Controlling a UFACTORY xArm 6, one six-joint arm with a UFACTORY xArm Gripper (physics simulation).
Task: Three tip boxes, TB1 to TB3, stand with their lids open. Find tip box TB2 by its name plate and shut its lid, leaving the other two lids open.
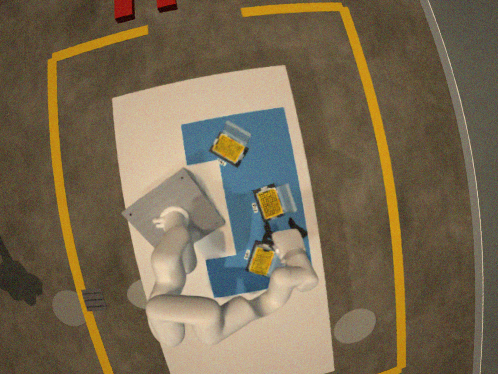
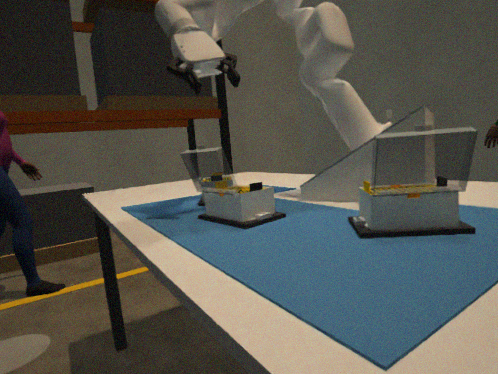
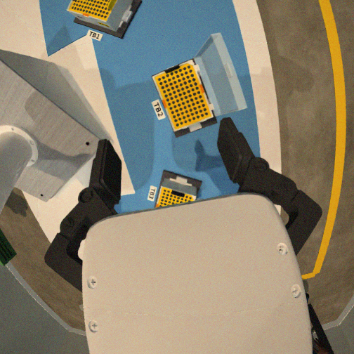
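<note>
Tip box TB2 is the middle box, with yellow tips; its name plate reads TB2. Its clear lid stands open on the side away from the plate. TB1 has its lid open. TB3 is partly hidden by the gripper, so its lid is hard to see. My gripper is open and empty, high above the mat between TB2 and TB3.
The boxes stand on a blue mat on a white table. The arm's grey base plate is beside the mat. A shelf rack and a person are beyond the table.
</note>
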